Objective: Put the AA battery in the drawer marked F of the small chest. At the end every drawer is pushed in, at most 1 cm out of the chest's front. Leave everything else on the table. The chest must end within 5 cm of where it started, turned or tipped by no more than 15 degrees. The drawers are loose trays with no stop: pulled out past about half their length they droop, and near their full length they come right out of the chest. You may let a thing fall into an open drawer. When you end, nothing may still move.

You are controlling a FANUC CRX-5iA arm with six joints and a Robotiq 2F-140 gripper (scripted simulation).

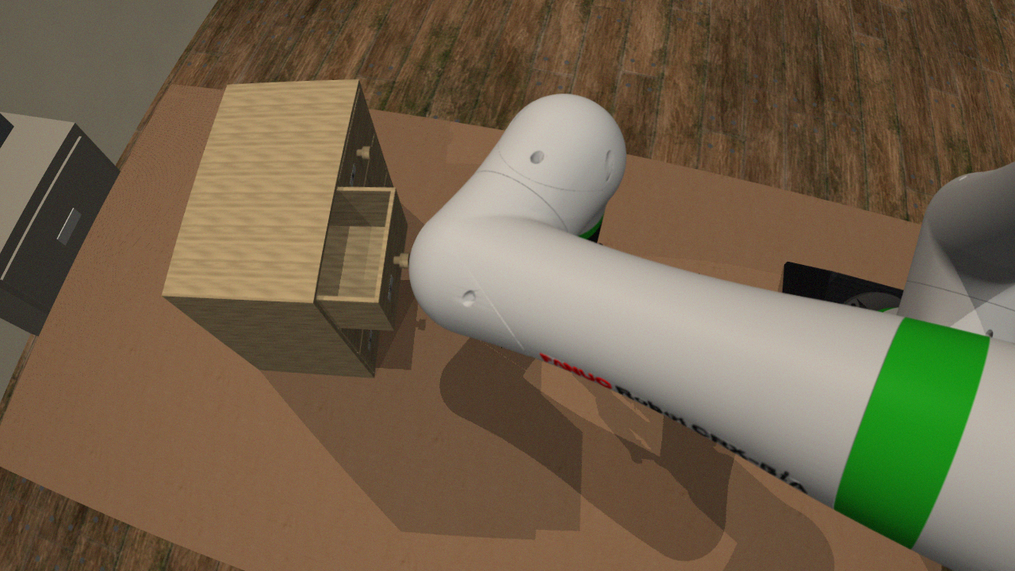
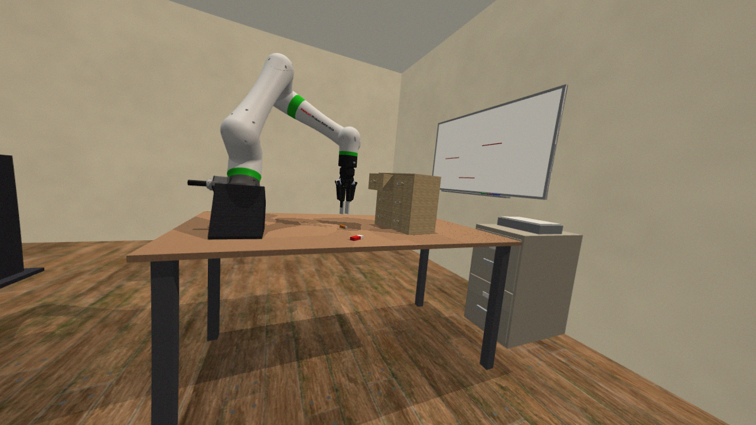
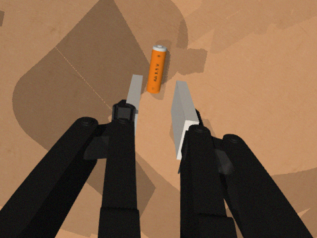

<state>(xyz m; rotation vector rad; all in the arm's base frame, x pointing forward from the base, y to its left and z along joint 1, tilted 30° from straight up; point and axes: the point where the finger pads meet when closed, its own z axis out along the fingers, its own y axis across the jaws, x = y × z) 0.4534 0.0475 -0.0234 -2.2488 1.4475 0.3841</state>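
Now: the orange AA battery 100 mm below my hand. The rest, counted from my hand: eraser 230 mm to the right, 100 mm below; then drawer 260 mm ahead, 120 mm above, 70 mm to the left.
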